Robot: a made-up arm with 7 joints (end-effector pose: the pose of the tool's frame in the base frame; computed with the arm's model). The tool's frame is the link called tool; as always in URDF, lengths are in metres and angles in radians.
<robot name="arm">
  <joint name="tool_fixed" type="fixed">
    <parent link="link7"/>
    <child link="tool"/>
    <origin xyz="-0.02 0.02 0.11" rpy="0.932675 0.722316 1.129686"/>
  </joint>
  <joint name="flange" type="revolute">
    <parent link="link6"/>
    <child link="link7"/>
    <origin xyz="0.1 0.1 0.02"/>
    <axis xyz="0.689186 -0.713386 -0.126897"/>
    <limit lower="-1.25" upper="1.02" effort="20" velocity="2.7"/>
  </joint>
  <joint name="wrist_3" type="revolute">
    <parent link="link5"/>
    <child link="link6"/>
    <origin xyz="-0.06 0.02 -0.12"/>
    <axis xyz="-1 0 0"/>
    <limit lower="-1.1" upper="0.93" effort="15" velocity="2"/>
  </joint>
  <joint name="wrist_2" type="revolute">
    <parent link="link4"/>
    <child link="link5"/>
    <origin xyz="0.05 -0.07 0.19"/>
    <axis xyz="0 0 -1"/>
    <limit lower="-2.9" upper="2.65" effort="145" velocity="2.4"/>
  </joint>
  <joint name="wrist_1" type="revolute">
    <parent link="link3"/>
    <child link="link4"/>
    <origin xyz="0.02 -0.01 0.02"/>
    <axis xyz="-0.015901 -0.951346 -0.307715"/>
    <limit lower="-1.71" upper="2.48" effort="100" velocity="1.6"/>
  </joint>
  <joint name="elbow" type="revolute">
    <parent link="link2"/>
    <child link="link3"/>
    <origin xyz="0.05 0.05 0"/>
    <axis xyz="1 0 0"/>
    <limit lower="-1.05" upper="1.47" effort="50" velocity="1.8"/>
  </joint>
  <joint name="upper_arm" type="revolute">
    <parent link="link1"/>
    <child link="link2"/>
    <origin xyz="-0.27 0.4 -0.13"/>
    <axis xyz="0 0 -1"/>
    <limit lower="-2.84" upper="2.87" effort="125" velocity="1.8"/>
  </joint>
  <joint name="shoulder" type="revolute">
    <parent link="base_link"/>
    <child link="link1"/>
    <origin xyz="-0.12 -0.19 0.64"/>
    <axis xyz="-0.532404 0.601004 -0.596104"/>
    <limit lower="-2.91" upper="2.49" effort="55" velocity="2.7"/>
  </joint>
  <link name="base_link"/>
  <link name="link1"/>
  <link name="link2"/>
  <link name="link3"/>
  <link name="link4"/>
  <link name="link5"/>
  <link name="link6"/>
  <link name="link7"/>
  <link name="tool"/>
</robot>
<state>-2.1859 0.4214 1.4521 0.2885 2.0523 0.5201 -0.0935</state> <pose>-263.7 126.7 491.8 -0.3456 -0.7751 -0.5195 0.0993</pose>
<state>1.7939 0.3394 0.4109 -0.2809 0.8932 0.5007 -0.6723</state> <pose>-131.3 -192.7 275.0 -0.3421 -0.4345 0.8322 0.0403</pose>
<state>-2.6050 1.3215 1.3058 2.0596 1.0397 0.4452 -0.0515</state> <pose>-469.0 -82.9 83.5 -0.8413 -0.3047 0.2311 0.3821</pose>
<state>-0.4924 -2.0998 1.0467 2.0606 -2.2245 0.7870 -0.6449</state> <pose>-583.8 138.7 298.2 -0.3127 -0.5152 0.4633 0.6497</pose>
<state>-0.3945 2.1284 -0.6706 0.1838 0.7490 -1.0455 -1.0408</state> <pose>-408.4 -102.6 789.3 0.6799 0.1444 -0.4999 0.5168</pose>
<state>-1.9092 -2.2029 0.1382 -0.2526 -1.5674 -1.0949 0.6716</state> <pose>-745.9 -176.6 330.3 0.8215 -0.5556 -0.0923 0.0888</pose>
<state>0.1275 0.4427 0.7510 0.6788 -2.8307 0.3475 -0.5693</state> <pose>-551.9 125.7 407.6 -0.7722 0.1975 0.3338 0.5032</pose>
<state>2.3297 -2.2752 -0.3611 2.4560 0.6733 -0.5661 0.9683</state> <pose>-308.4 118.6 333.7 0.3774 -0.6675 0.1262 0.6294</pose>
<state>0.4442 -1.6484 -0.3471 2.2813 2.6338 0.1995 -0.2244</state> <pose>-235.9 27.8 445.9 0.9641 0.2143 0.1248 0.0954</pose>
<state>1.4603 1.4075 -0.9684 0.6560 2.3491 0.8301 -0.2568</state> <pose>41.1 171.9 556.5 -0.2442 -0.6584 -0.7117 0.0212</pose>
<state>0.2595 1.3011 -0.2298 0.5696 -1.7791 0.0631 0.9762</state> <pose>-374.6 295.3 646.8 0.1130 0.4208 0.4146 0.7989</pose>
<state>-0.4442 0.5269 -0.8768 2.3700 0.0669 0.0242 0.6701</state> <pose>-469.0 277.1 435.8 -0.4697 -0.6604 0.2657 0.5221</pose>
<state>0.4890 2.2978 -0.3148 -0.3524 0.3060 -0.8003 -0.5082</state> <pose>-407.7 83.6 786.4 0.5837 -0.1654 -0.6340 0.4795</pose>
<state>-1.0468 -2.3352 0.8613 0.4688 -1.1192 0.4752 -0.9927</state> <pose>-509.5 -76.6 490.7 0.6645 0.4342 -0.6059 0.0529</pose>
